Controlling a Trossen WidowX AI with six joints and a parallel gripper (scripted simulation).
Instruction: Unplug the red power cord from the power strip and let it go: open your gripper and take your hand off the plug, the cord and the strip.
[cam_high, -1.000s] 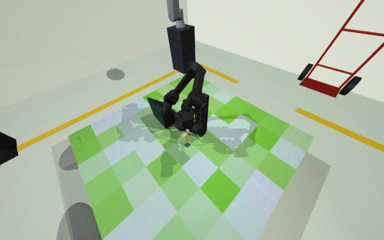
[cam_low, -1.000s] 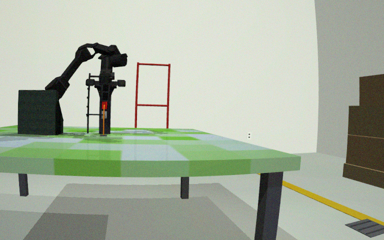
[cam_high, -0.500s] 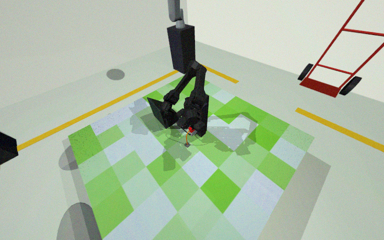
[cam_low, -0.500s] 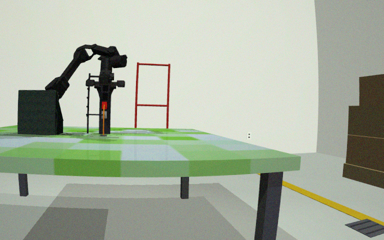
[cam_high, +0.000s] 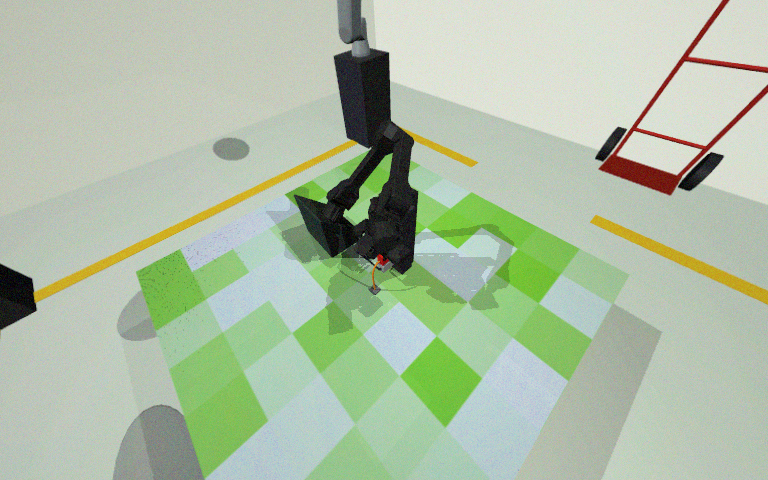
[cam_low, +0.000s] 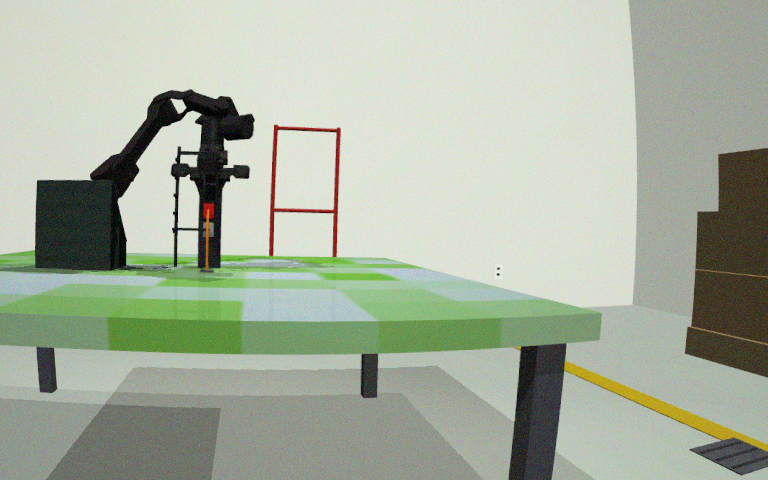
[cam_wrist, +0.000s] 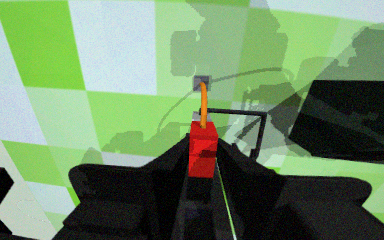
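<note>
Right now the red plug is 3 cm to the left of my gripper tip.
</note>
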